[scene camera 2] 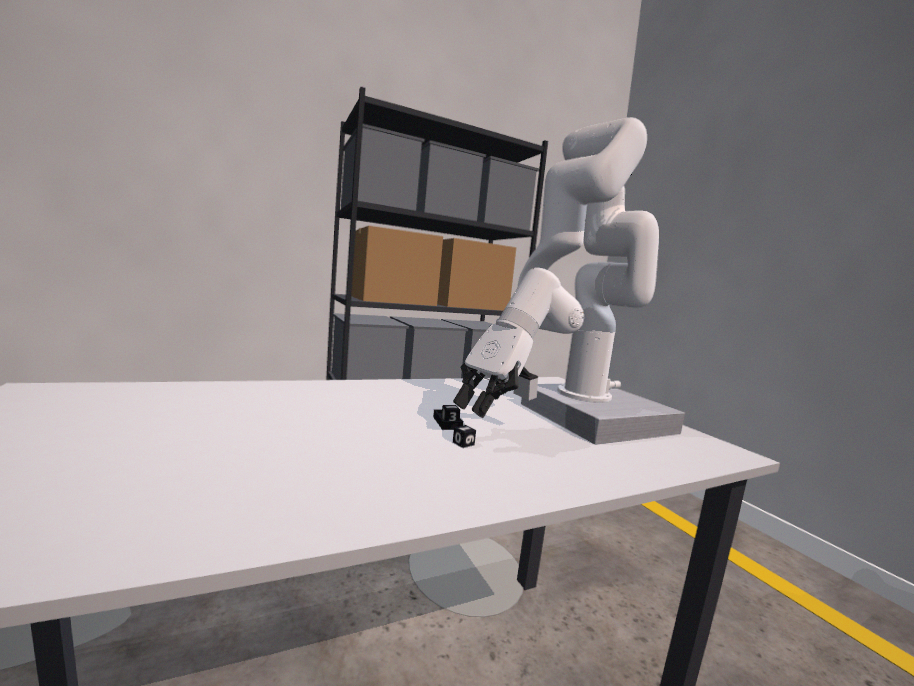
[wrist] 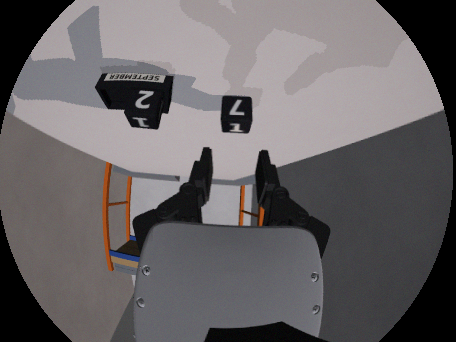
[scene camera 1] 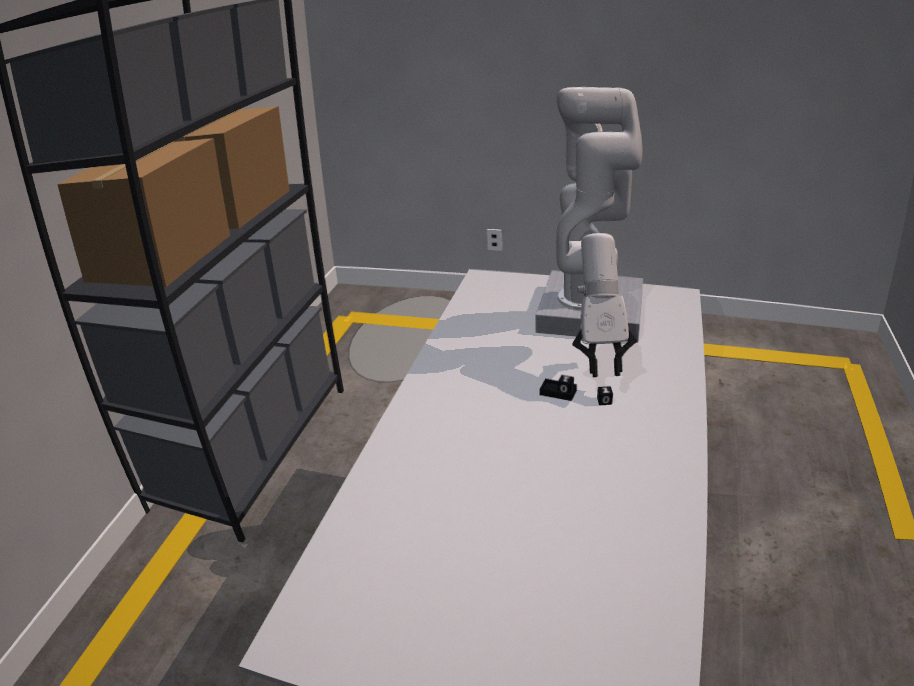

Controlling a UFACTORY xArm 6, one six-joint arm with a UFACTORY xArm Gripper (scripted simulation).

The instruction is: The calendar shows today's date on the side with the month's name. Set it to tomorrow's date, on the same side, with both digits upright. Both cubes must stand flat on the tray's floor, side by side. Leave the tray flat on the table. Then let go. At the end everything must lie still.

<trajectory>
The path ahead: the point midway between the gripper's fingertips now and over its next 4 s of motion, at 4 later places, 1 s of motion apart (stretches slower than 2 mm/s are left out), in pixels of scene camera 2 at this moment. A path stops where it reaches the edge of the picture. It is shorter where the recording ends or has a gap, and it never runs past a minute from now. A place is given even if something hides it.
My gripper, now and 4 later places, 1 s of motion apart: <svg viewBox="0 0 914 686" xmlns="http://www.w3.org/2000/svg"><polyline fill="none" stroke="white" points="467,410 464,433 465,427 468,399 467,400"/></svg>
</trajectory>
